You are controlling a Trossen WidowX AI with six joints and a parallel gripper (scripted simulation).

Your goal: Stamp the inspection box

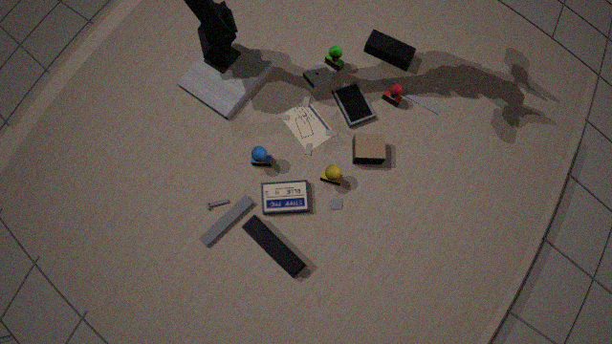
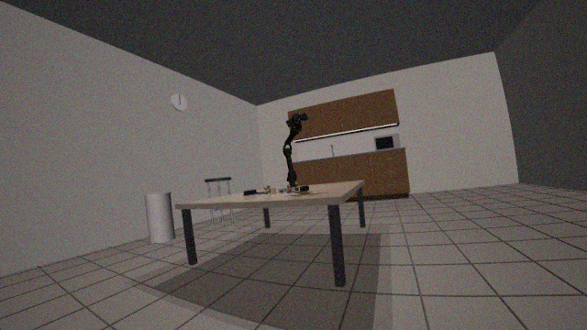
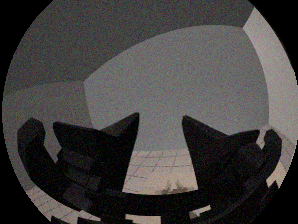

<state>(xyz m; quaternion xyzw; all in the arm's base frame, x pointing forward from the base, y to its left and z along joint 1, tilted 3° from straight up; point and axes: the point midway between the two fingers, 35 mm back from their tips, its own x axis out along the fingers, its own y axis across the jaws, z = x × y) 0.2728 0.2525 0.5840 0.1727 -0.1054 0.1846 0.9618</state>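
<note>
My gripper tip is now 61 cm above the green-knobbed stamp, 10 cm to the left of it and 8 cm past it. From my gripper tip the other things lie so: grey block (61 cm below, 15 cm to the right, 9 cm behind); then red stamp (61 cm below, 10 cm to the right, 7 cm ahead); then black block (61 cm below, 1 cm to the left, 1 cm ahead).
</note>
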